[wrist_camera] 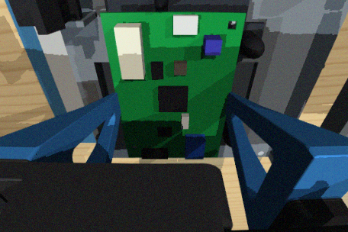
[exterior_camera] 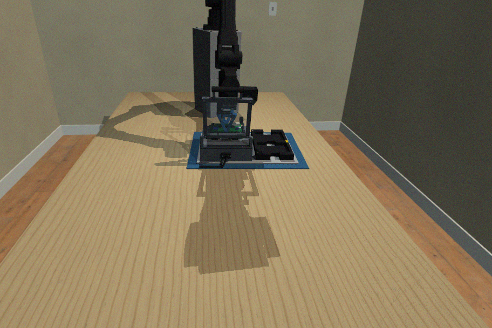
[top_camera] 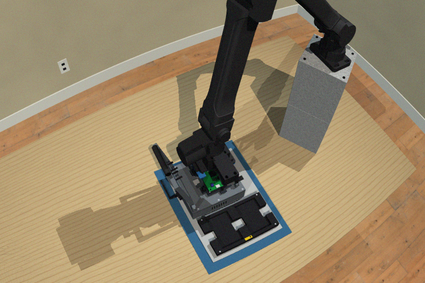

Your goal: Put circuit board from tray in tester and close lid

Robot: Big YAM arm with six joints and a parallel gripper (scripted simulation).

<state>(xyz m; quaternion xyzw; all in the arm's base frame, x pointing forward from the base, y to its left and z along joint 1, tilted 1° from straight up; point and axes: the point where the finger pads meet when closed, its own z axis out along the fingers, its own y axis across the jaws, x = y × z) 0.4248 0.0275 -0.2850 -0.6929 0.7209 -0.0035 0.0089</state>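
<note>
Now: the green circuit board right at my hand. From my hand the other things lie so: grey tester (3 cm ahead, 3 cm to the left, 2 cm above); then black latch hook (6 cm behind, 6 cm to the left); then lid (13 cm ahead, 1 cm to the right, 9 cm above).
</note>
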